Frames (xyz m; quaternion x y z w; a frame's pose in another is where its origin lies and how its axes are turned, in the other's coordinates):
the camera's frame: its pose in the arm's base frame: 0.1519 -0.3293 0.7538 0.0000 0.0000 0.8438 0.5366
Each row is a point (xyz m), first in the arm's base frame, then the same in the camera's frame.
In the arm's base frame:
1: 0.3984 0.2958 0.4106
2: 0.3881 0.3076 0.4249
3: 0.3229 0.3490 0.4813
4: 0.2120 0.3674 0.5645
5: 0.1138 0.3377 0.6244
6: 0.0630 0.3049 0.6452
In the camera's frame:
1: 0.4616 -0.4883 -0.3432
2: 0.4766 -0.4840 -0.3289
3: 0.5418 -0.4425 -0.2725
4: 0.6055 -0.3499 -0.1893
5: 0.6202 -0.2484 -0.1294
6: 0.6120 -0.1884 -0.1086

